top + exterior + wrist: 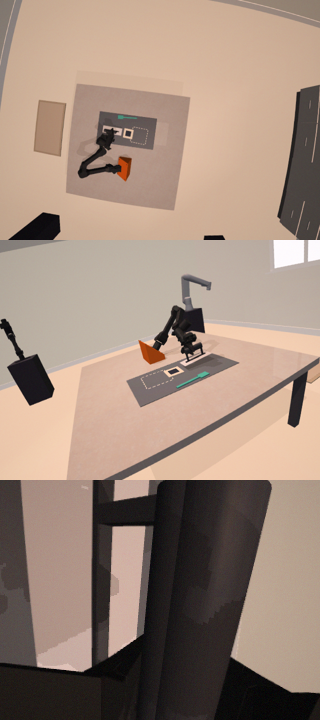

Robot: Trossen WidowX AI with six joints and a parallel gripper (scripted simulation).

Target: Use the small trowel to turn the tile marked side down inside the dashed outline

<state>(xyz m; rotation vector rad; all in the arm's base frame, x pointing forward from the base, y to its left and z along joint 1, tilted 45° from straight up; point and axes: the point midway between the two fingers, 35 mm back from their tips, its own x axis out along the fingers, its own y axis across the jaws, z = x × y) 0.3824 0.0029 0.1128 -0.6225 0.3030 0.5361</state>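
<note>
Now: the dark mat 110 mm to the right of my gripper tip, 110 mm below it and 20 mm behind it. The rest, counted from my gripper tip: cream tile: 140 mm to the right, 90 mm below, 50 mm behind; green trowel: 120 mm ahead, 100 mm to the right, 90 mm below.
</note>
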